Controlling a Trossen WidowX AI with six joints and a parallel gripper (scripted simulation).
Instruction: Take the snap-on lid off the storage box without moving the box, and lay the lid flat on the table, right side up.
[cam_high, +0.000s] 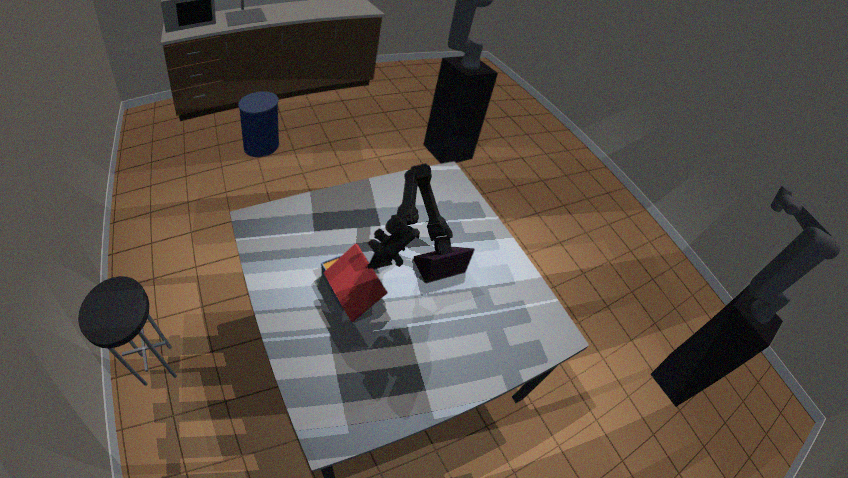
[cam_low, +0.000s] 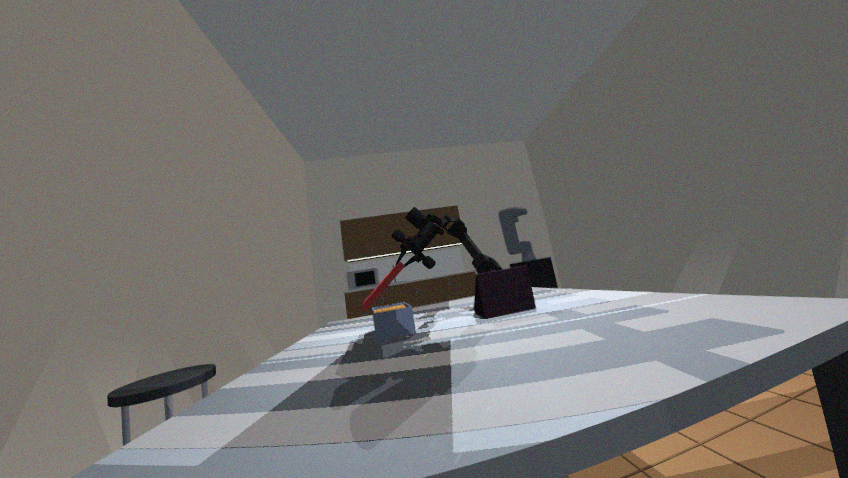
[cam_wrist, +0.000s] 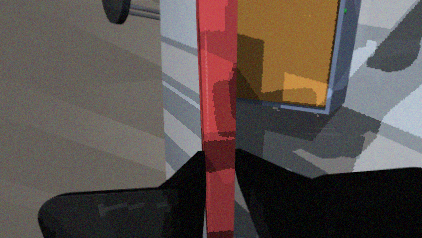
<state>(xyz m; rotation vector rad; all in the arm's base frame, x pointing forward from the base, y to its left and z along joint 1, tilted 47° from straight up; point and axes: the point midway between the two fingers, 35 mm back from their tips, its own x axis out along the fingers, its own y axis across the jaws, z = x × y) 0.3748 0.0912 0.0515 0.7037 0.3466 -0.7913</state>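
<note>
Right now the red lid is 70 mm ahead of my gripper tip and 50 mm below it. Also, from my gripper tip: storage box 190 mm below, 100 mm to the right, 40 mm ahead.
</note>
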